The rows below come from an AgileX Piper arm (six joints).
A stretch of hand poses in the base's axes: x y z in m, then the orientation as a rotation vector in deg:
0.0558 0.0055 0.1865 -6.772 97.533 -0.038
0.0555 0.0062 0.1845 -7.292 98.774 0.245
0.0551 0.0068 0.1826 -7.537 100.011 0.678
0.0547 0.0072 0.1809 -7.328 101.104 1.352
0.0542 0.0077 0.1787 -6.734 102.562 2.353
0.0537 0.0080 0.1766 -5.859 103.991 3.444
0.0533 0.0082 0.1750 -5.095 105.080 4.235
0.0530 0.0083 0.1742 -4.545 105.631 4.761
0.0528 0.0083 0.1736 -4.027 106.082 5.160
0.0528 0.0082 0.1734 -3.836 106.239 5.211
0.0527 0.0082 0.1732 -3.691 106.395 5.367
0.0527 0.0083 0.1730 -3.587 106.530 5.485
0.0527 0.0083 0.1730 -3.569 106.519 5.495
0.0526 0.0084 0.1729 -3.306 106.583 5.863
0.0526 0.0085 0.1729 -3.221 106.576 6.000
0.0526 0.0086 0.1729 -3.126 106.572 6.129
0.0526 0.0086 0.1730 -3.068 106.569 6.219
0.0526 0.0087 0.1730 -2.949 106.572 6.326
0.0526 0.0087 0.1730 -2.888 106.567 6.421
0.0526 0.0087 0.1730 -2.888 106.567 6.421
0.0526 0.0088 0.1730 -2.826 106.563 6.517
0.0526 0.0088 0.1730 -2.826 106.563 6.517
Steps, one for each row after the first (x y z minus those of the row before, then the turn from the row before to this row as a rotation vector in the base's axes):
-0.0003 0.0007 -0.0020 -0.151 1.267 0.451
-0.0004 0.0006 -0.0019 0.107 1.264 0.350
-0.0004 0.0004 -0.0017 0.528 1.121 0.186
-0.0005 0.0005 -0.0022 0.941 1.499 0.091
-0.0005 0.0003 -0.0021 1.148 1.478 -0.050
-0.0004 0.0002 -0.0016 0.892 1.129 -0.125
-0.0003 0.0001 -0.0008 0.621 0.581 -0.109
-0.0002 0.0000 -0.0006 0.520 0.477 -0.152
0.0000 -0.0001 -0.0002 0.126 0.162 -0.106
-0.0001 0.0000 -0.0002 0.174 0.166 -0.020
0.0000 0.0001 -0.0002 0.128 0.142 -0.011
0.0000 0.0000 0.0000 0.017 -0.010 -0.007
-0.0001 0.0001 -0.0001 0.386 0.087 0.008
0.0000 0.0001 0.0000 0.139 0.002 0.012
0.0000 0.0001 0.0000 0.138 0.005 0.001
0.0000 0.0000 0.0001 0.092 0.003 0.006
0.0000 0.0001 0.0000 0.135 0.011 -0.027
0.0000 0.0000 0.0000 0.097 0.001 0.007
0.0000 0.0000 0.0000 0.000 0.000 0.000
0.0000 0.0001 0.0000 0.098 0.002 0.007
0.0000 0.0000 0.0000 0.000 0.000 0.000

